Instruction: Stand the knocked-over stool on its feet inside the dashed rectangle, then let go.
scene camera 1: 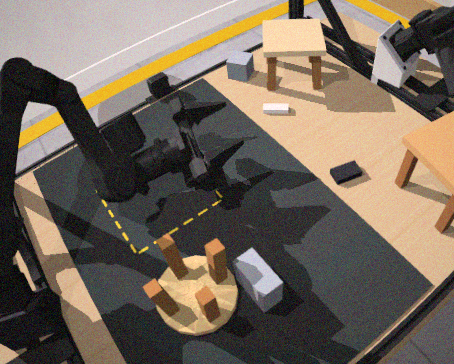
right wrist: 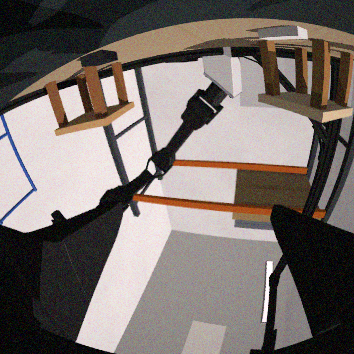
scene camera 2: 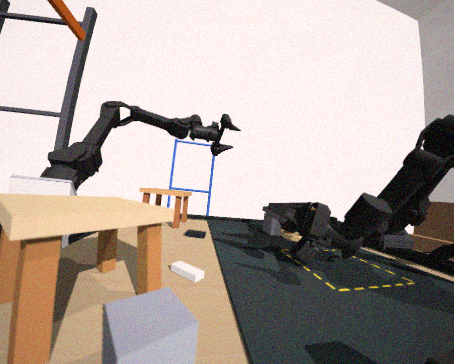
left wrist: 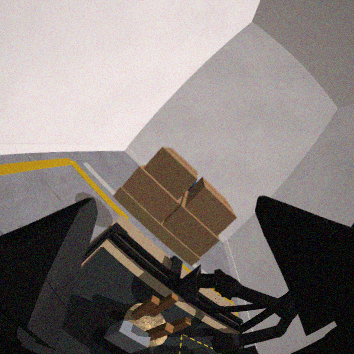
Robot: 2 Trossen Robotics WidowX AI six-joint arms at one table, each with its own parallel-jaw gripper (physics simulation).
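Frame: origin at the left arm's base, x ahead, y left, z up, level; metres.
Seen in the pictures: left gripper, fingertip midpoint: [scene camera 2: 237,139] [left wrist: 178,205]; right gripper, fingertip midpoint: [scene camera 1: 234,121] [right wrist: 199,211] [scene camera 2: 265,206]; left arm's base at its link origin: [scene camera 1: 402,45] [right wrist: 222,83] [scene camera 2: 51,193]; right arm's base at its link origin: [scene camera 1: 13,306] [scene camera 2: 390,226] [left wrist: 198,279].
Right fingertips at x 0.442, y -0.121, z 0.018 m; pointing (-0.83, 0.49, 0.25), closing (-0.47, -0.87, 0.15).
Offsets run from my right fingertips to a thing's top centre. "spot": to the spot under its first point.
The round pale-wood stool @[0.256 m ahead, 0.135 m left, 0.003 m down] [scene camera 1: 192,287] [left wrist: 142,312] lies upside down on the dark mat, seat down and four brown legs pointing up; in scene camera 2 it is mostly hidden behind the right gripper. The yellow dashed rectangle @[spot: 0.264 m ahead, 0.002 m right, 0.113 m down] [scene camera 1: 140,251] [scene camera 2: 342,290] [left wrist: 182,336] is beside it, partly hidden by the right arm in scene camera 1. My right gripper [scene camera 1: 233,124] [scene camera 2: 282,230] [right wrist: 199,211] is open and empty, low near the rectangle's far side, apart from the stool. My left gripper [scene camera 2: 236,138] [left wrist: 178,205] is open and empty, high above the table.
A grey block @[0.182 m ahead, 0.205 m left, 0.044 m down] [scene camera 1: 260,280] [left wrist: 127,335] lies close beside the stool. On the wood stand a pale-topped stool @[0.300 m back, 0.090 m right, 0.003 m down] [scene camera 1: 294,37] [scene camera 2: 85,212], an orange-topped one @[0.190 m back, 0.357 m left, 0.007 m up] [scene camera 1: 435,145] [scene camera 2: 165,192], a blue-grey cube @[0.223 m back, 0.191 m right, 0.067 m down] [scene camera 1: 240,66] [scene camera 2: 150,325], a white block @[0.168 m back, 0.039 m right, 0.107 m down] [scene camera 1: 276,108] [scene camera 2: 187,271] and a black block @[0.107 m back, 0.183 m left, 0.104 m down] [scene camera 1: 346,172] [scene camera 2: 194,233].
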